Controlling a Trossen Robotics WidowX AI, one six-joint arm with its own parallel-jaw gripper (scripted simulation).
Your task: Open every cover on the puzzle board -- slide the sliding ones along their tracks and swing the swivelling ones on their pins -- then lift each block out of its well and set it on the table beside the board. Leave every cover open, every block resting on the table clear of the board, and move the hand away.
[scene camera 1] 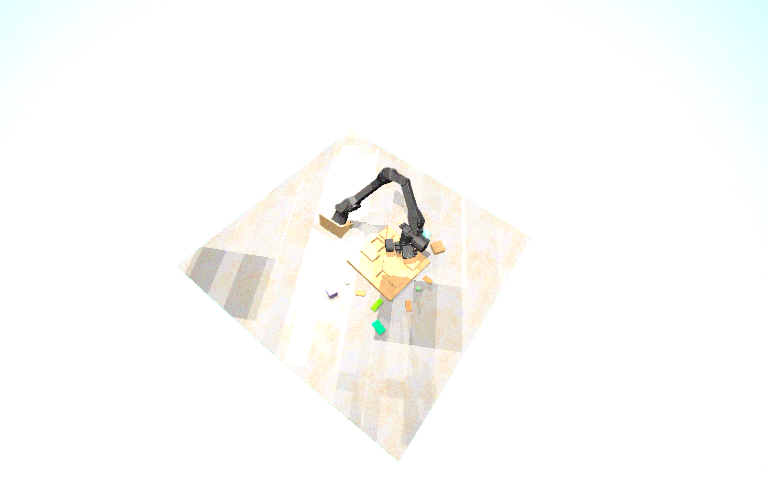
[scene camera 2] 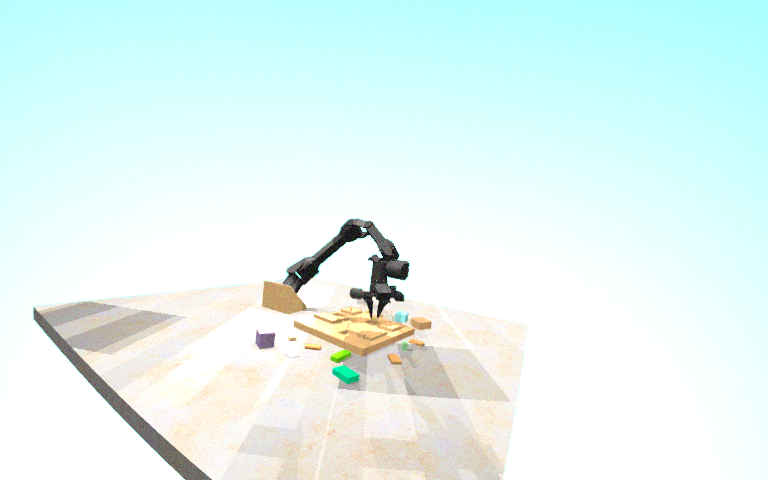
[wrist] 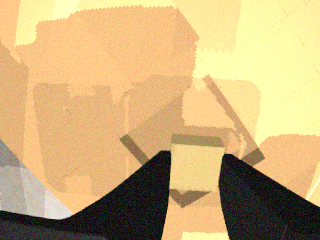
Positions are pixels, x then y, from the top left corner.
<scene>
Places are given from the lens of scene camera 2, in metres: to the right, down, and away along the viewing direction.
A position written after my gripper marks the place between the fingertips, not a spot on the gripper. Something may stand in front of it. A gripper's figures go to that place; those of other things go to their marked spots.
my gripper [scene camera 2: 374,318]: -0.03, 0.28, 1.08
wooden puzzle board [scene camera 2: 343,334]: -0.13, 0.30, 0.96
</scene>
